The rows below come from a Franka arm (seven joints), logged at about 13 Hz.
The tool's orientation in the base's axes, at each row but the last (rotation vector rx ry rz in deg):
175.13 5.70 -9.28
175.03 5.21 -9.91
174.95 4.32 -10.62
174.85 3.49 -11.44
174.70 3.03 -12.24
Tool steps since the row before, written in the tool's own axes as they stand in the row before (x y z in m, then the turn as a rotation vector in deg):
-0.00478 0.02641 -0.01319 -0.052 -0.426 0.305
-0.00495 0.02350 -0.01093 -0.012 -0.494 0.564
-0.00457 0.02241 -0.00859 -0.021 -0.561 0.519
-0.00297 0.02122 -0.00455 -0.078 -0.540 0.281
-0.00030 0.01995 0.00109 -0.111 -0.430 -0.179
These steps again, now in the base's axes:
-0.00157 -0.02548 0.01558 -0.112 0.396 -0.329
-0.00221 -0.02274 0.01320 -0.106 0.444 -0.595
-0.00230 -0.02179 0.01081 -0.113 0.514 -0.555
-0.00140 -0.02085 0.00658 -0.138 0.511 -0.311
0.00036 -0.01997 0.00060 -0.103 0.441 0.157

